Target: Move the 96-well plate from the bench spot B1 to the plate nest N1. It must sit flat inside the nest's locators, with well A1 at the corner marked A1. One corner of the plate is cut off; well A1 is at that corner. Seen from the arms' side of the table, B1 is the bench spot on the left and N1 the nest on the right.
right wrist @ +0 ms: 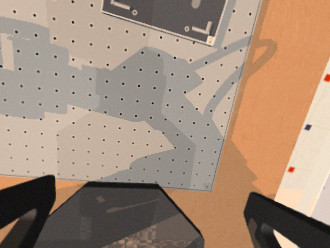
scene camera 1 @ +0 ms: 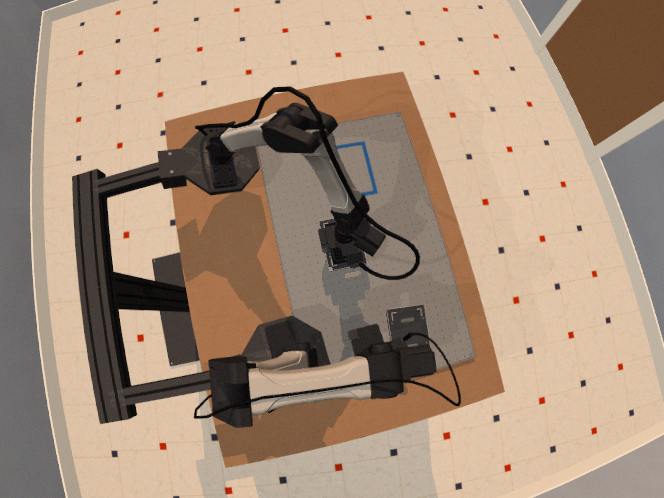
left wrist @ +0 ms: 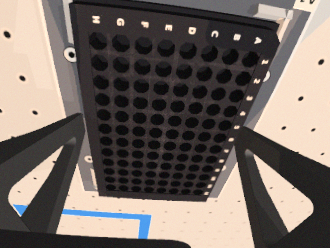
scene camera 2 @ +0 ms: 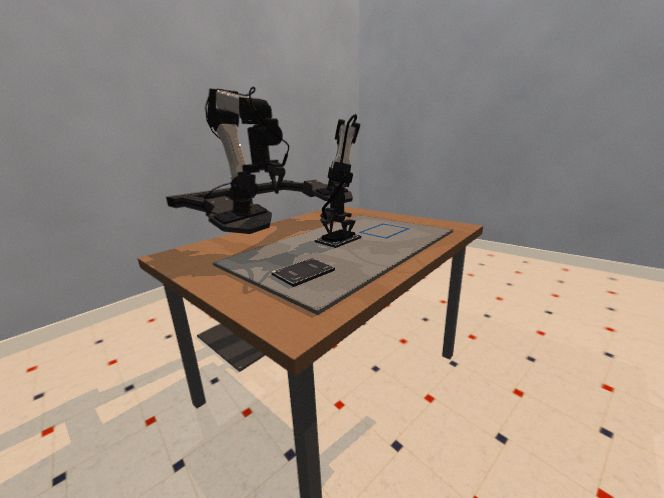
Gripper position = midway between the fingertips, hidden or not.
I see my left gripper [scene camera 1: 342, 241], my right gripper [scene camera 2: 265, 195] and a black 96-well plate [left wrist: 155, 131].
My left gripper is seen too in the left wrist view [left wrist: 163, 128]. My right gripper shows as well in the right wrist view [right wrist: 155, 194] and in scene camera 1 [scene camera 1: 366, 354]. The right wrist view does not show the black 96-well plate: it is out of frame.
